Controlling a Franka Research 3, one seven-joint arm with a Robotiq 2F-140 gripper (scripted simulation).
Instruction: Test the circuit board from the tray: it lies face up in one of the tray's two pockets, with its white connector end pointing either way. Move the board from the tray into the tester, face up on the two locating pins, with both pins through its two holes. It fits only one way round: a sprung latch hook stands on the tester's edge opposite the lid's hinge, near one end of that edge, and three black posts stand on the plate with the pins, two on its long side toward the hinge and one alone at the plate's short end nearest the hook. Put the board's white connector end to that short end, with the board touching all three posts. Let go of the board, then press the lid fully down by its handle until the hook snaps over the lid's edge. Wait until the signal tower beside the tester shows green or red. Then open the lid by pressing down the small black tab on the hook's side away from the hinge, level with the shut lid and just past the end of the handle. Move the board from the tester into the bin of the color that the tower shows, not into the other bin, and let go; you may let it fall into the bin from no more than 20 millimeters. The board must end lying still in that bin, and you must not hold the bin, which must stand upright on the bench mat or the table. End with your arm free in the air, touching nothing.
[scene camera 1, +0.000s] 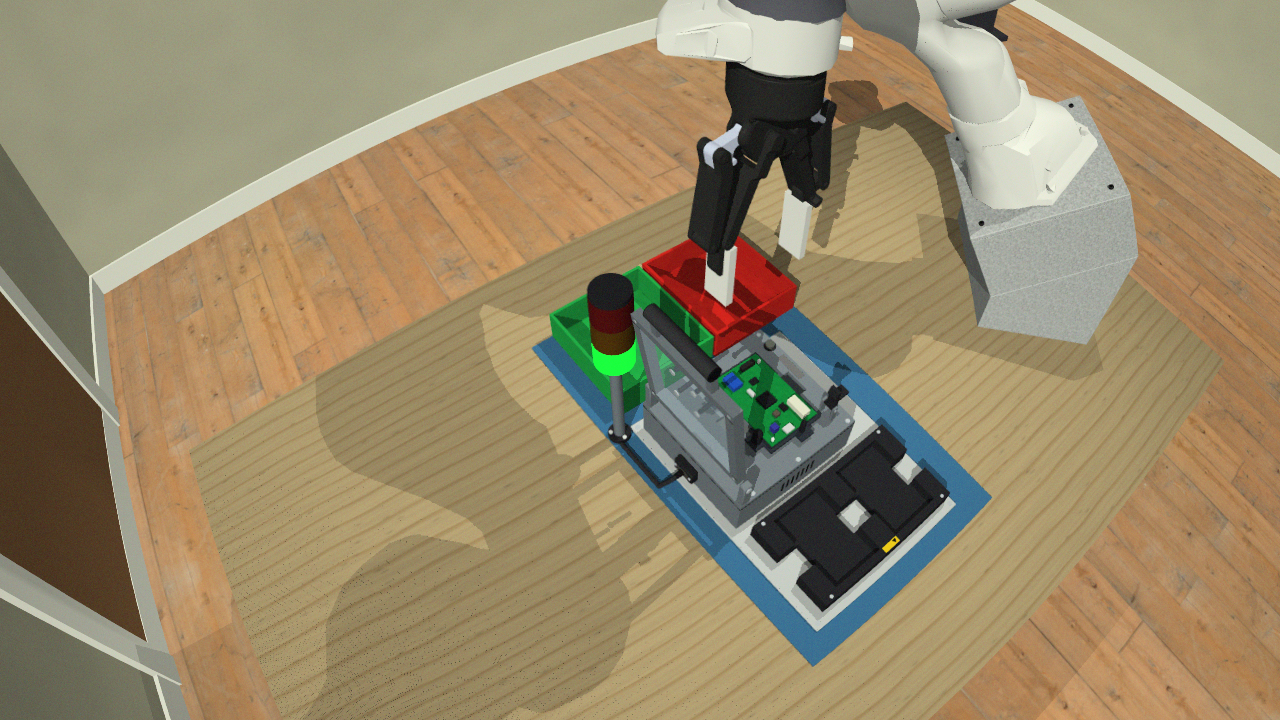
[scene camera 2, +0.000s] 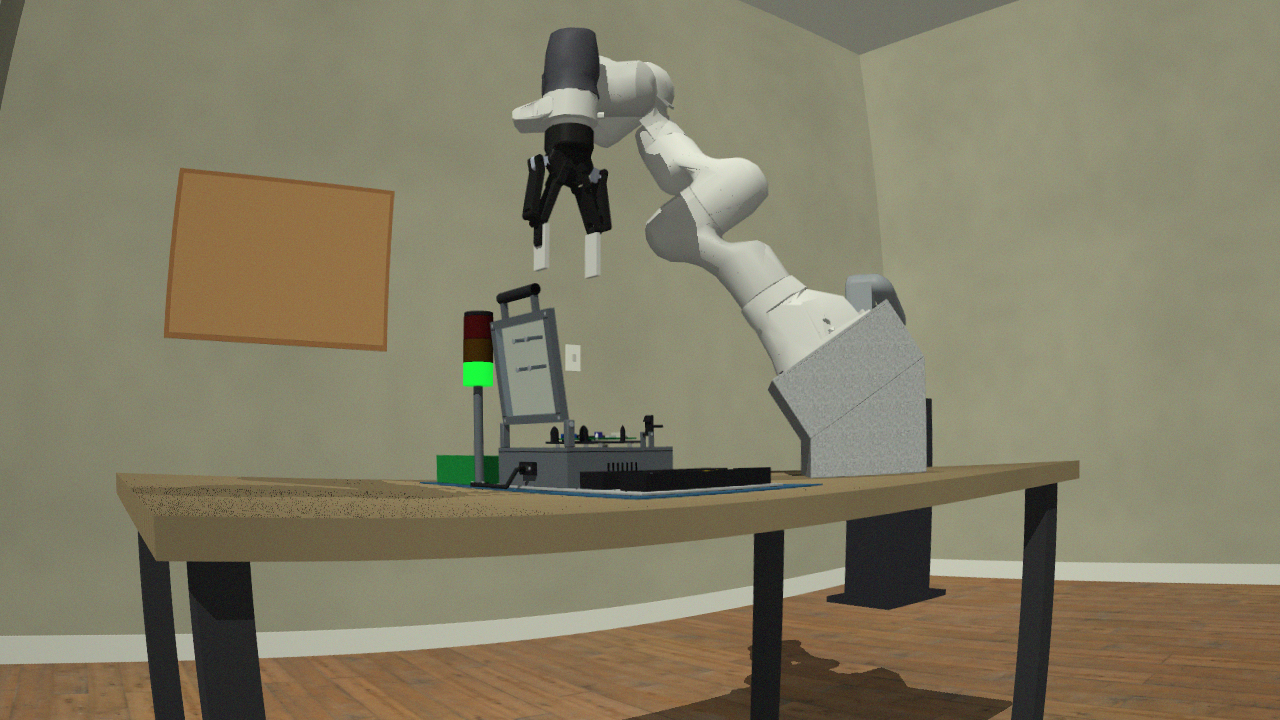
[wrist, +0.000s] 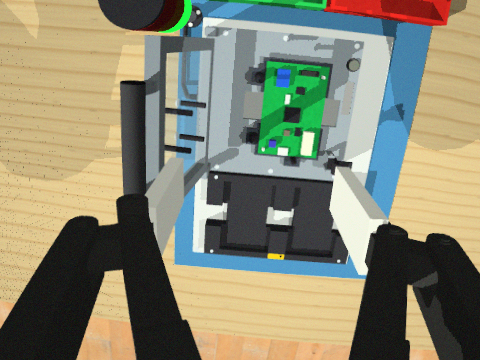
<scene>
The pictures show: my gripper, a red bin and a green circuit board.
My gripper also shows in scene camera 2 and in the wrist view.
</scene>
